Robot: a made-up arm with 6 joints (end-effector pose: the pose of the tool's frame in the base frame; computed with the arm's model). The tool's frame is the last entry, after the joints.
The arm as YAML. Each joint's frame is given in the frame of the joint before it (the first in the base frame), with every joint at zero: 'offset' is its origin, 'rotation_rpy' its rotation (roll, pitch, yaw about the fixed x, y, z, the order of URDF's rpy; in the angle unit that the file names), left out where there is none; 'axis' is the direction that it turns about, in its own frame. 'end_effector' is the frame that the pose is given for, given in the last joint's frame.
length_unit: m
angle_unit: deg
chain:
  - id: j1
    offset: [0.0, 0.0, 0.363]
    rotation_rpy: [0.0, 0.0, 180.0]
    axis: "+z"
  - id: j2
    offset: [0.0, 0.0, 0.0]
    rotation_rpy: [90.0, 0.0, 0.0]
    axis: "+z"
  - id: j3
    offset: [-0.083, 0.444, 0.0]
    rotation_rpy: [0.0, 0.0, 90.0]
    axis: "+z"
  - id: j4
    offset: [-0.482, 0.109, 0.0]
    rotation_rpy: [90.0, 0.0, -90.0]
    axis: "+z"
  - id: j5
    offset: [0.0, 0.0, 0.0]
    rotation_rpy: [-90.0, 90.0, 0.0]
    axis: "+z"
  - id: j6
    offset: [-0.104, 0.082, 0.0]
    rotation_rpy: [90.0, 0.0, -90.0]
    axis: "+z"
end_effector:
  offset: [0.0, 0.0, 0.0]
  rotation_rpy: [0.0, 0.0, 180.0]
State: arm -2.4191 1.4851 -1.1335 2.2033 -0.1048 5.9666
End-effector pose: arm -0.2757 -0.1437 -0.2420 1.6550 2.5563 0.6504
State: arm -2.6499 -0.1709 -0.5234 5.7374 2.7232 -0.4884
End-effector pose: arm -0.2773 -0.0795 0.4973 -0.4405 0.9935 0.5719
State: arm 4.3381 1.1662 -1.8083 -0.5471 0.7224 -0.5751
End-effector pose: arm -0.3293 -0.8280 0.0311 2.7308 -1.3885 -0.5414
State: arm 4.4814 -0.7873 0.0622 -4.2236 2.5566 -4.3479
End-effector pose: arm 0.0710 -0.1831 0.5169 0.0737 0.6747 0.9870
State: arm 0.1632 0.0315 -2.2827 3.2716 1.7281 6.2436
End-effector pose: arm 0.3786 0.0472 1.3219 0.2135 -0.8199 0.1508
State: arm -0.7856 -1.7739 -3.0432 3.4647 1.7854 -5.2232
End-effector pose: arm -0.7093 0.6561 0.0776 2.1834 1.6843 -0.3895
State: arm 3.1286 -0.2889 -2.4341 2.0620 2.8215 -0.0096
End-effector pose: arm 0.0266 -0.0978 1.2515 -2.4762 1.5949 -0.9604
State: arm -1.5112 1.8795 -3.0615 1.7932 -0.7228 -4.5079
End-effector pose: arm -0.0735 -0.9022 0.0316 2.1446 0.8358 -1.3137
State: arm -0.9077 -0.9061 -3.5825 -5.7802 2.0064 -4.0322
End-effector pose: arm -0.4417 0.6664 0.8198 -0.5795 0.7473 -1.7370
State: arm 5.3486 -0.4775 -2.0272 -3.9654 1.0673 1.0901
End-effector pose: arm 0.0976 -0.0685 1.3667 -0.6708 0.3129 -0.3981
